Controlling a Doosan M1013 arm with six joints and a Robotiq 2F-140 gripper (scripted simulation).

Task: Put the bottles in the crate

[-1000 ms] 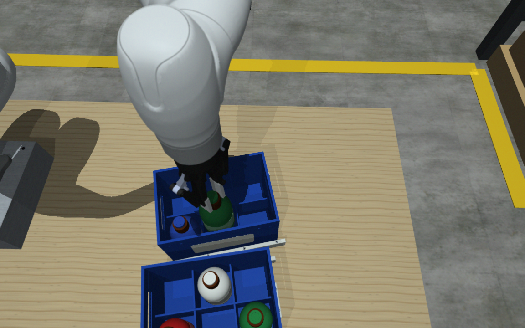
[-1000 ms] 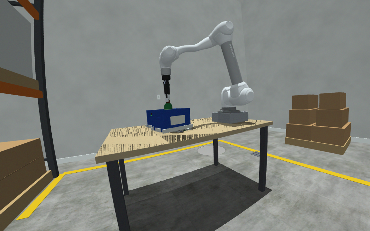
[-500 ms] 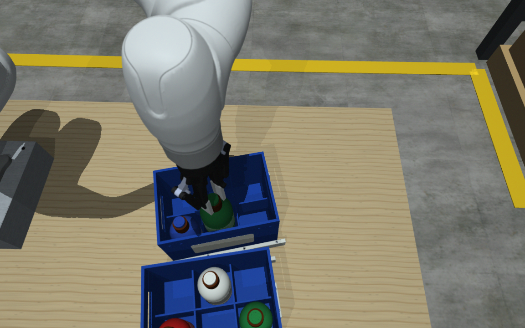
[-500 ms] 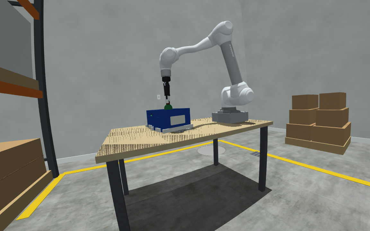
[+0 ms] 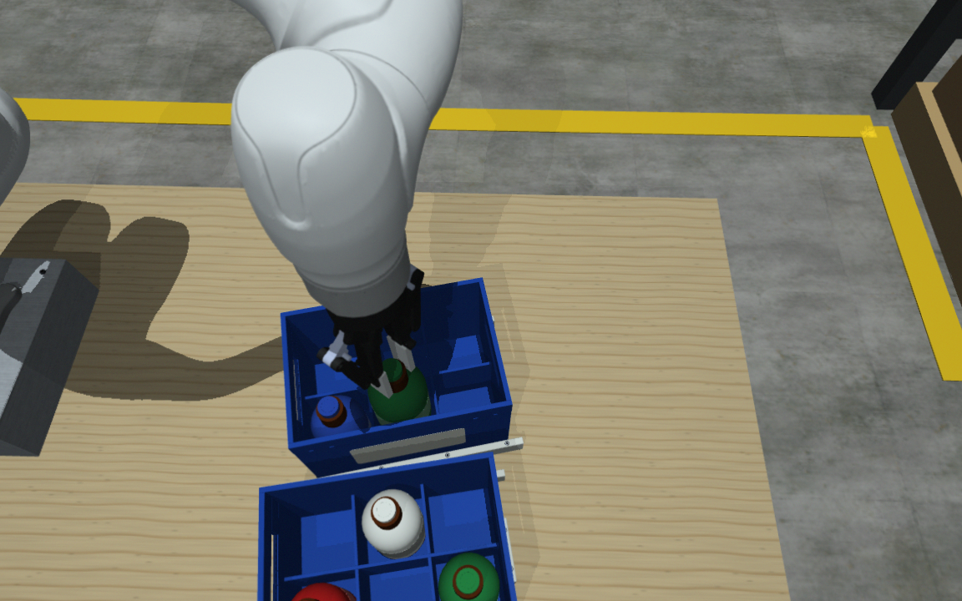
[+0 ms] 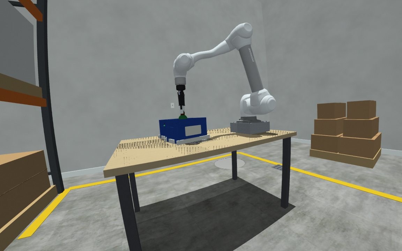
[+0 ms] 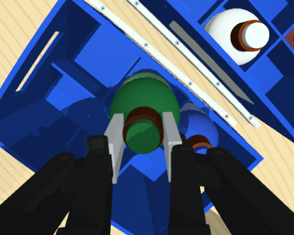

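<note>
Now: hand 90 mm past the blue bottle, 20 mm to the left of it and 160 mm above it. The rest, counted from my hand: pick list 60 mm behind, 170 mm to the left, 250 mm below; white bottle 140 mm to the right, 160 mm below; red bottle 80 mm behind, 250 mm to the right, 160 mm below.
</note>
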